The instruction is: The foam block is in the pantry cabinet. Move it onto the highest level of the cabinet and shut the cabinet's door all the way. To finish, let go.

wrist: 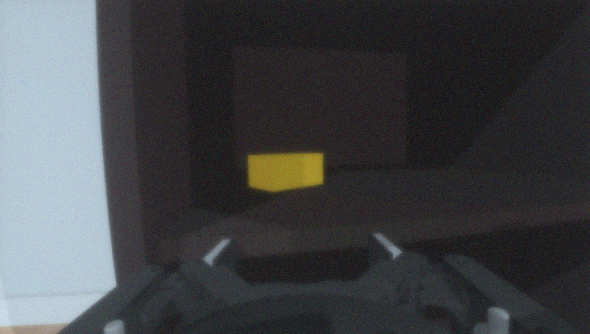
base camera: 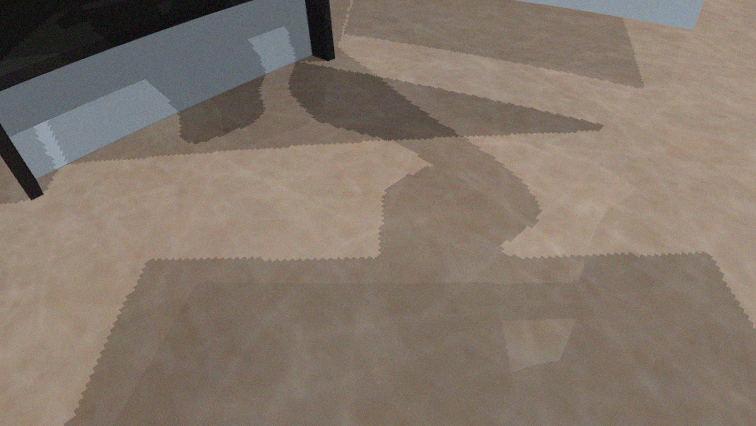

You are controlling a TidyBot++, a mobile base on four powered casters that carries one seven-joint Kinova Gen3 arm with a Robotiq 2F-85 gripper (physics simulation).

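Places are measured from the arm's base along level axes (x back, y right, z up), in metres.
Where they show: gripper, fingertip midpoint: point(wrist: 301, 251).
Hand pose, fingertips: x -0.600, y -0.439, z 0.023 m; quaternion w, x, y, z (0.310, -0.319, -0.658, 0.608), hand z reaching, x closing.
Observation:
After its pixels a point has its place.
The yellow foam block point(wrist: 285, 171) {z 0.060, x -0.714, y -0.548 m} sits on a dark shelf point(wrist: 380, 200) {z 0.036, x -0.714, y -0.426 m} inside the cabinet in the wrist view, left of the middle, near the cabinet's left side wall point(wrist: 117, 125) {z 0.103, x -0.520, y -0.496 m}. My gripper point(wrist: 301, 251) {z 0.023, x -0.600, y -0.439 m} is open and empty, at the bottom of the wrist view; the block shows beyond the fingertips, apart from them. In the base camera view the lower part of the dark cabinet point(base camera: 320, 31) {z -0.340, x -0.918, y -0.140 m} shows at the top left, on black legs. The block, the gripper and the highest level do not show there. I cannot make out the cabinet's door.
A pale wall point(wrist: 50, 150) {z 0.103, x -0.550, y -1.255 m} lies left of the cabinet in the wrist view. The shelf's front edge runs across beyond the fingers, with a dark opening below it. In the base camera view, shadows lie across the tan floor point(base camera: 238, 206) {z -0.396, x -0.495, y -0.194 m}, and a pale blue surface point(base camera: 634, 9) {z -0.232, x -0.692, y 0.315 m} shows at the top right.

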